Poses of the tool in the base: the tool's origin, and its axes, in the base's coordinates. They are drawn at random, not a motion.
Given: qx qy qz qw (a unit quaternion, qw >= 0); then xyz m.
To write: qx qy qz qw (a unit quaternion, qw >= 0); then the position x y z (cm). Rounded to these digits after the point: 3 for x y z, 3 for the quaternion.
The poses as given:
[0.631, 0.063, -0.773, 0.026, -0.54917, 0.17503, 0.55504]
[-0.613, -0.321, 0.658, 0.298, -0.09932, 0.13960, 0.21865]
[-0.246, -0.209, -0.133, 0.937, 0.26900, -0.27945, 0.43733]
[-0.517, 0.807, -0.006, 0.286, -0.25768, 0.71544, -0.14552]
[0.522, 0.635, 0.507, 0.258, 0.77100, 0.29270, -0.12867]
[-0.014, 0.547, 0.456, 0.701, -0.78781, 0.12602, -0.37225]
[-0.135, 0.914, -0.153, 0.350, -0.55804, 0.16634, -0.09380]
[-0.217, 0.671, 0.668, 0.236, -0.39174, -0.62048, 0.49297]
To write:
[0.631, 0.063, -0.773, 0.026, -54.917, 17.503, 55.504]
[-0.613, -0.321, 0.658, 0.298, -9.932, 13.960, 21.865]
[-0.246, -0.209, -0.133, 0.937, 26.900, -27.945, 43.733]
[-0.517, 0.807, -0.006, 0.286, -25.768, 71.544, -14.552]
[0.522, 0.635, 0.507, 0.258, 77.100, 29.270, -12.867]
[-0.014, 0.547, 0.456, 0.701, -78.781, 12.602, -37.225]
[-0.135, 0.914, -0.153, 0.350, -55.804, 16.634, -9.380]
[-0.217, 0.671, 0.668, 0.236, -39.174, -62.048, 49.297]

